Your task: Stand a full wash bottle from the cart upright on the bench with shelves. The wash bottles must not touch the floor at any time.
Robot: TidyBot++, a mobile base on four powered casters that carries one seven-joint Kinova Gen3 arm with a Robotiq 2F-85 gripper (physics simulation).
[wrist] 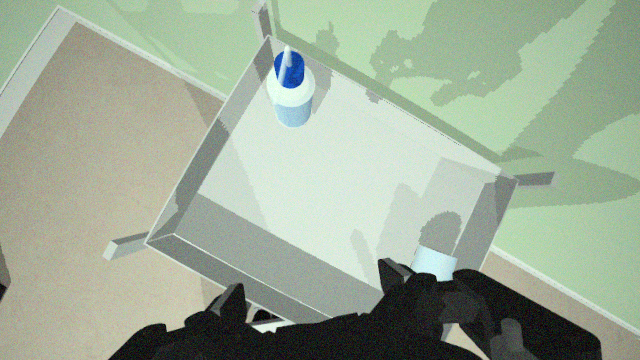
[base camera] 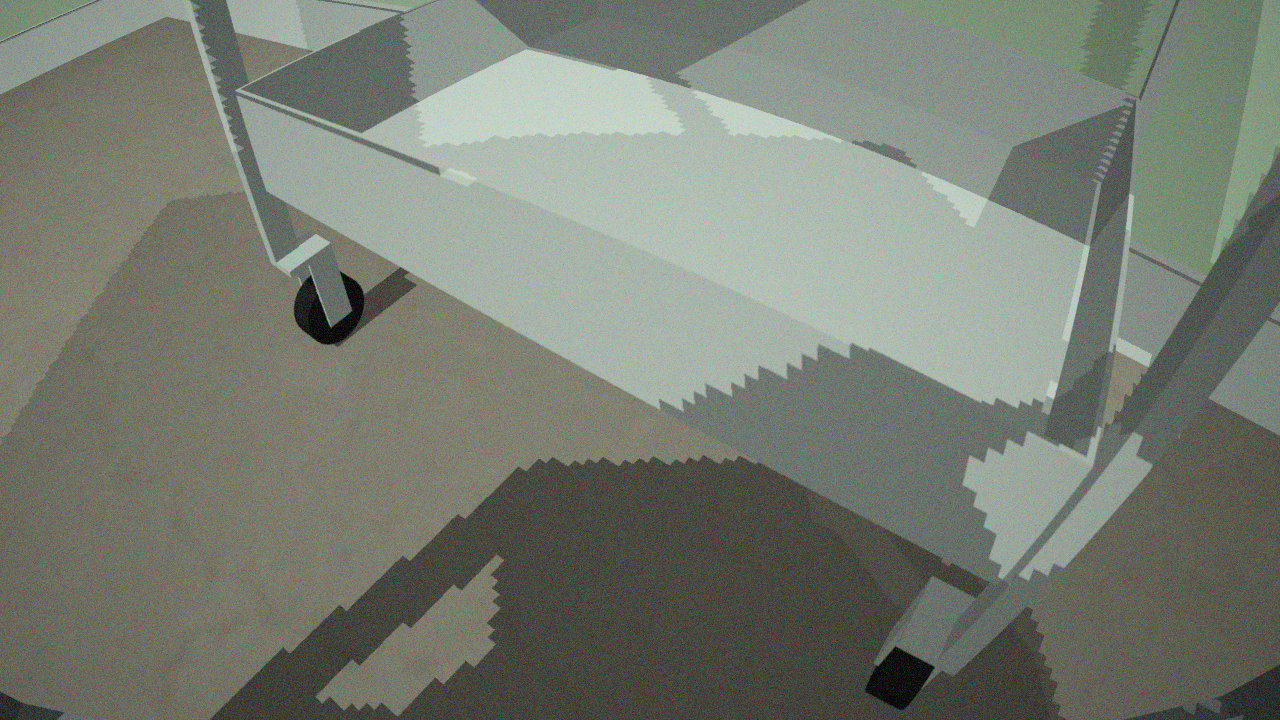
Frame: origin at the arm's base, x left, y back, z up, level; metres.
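Seen in the pictures: gripper, fingertip midpoint: (wrist: 313, 286).
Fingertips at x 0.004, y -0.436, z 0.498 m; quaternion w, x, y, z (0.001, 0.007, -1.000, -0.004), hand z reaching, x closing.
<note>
Offsets run from my fingertips to a thing's top centre. "spot": to the spot under its first point. Level surfaces: height alone.
A wash bottle {dx -0.001, dy -0.186, dz -0.058 m} (wrist: 293, 111) with a blue cap, pale nozzle and light-blue lower body stands upright in the far left corner of the top tray of the cart (wrist: 325, 185) (base camera: 501, 241) in the wrist view. A second bottle {dx -0.150, dy +0.132, dz -0.169 m} (wrist: 434, 262), pale blue, is near the tray's right end; its upper part is hidden behind the right finger's linkage. My gripper (wrist: 313, 286) is open with nothing between its fingers. It is above the tray's near edge, left of the second bottle and well apart from the first. The bench with shelves does not show.
The base camera shows the cart's lower tray, legs and a black caster wheel {spot: dx +0.194, dy -0.018, dz -0.859 m} (base camera: 329, 307) close in front. A green wall (wrist: 475, 30) rises behind the cart's far side. Brown floor {dz -0.895 m} (wrist: 110, 130) lies left of the cart, bordered by a pale skirting.
</note>
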